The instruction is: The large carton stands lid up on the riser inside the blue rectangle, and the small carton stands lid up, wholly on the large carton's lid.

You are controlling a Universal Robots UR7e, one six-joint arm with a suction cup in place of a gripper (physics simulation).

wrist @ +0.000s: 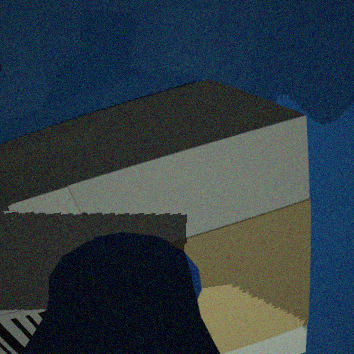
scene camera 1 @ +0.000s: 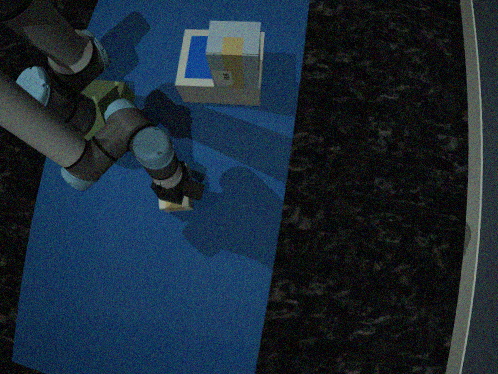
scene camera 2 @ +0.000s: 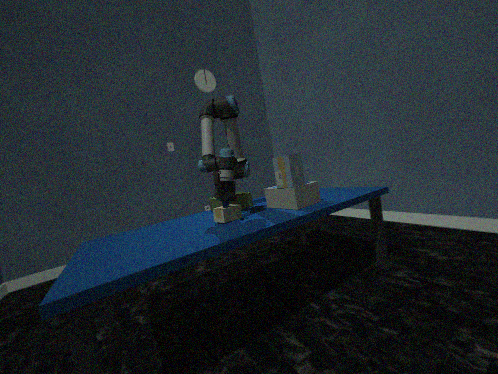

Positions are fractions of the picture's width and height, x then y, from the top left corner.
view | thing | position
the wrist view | my suction cup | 0.35,0.81
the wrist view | small carton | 0.63,0.49
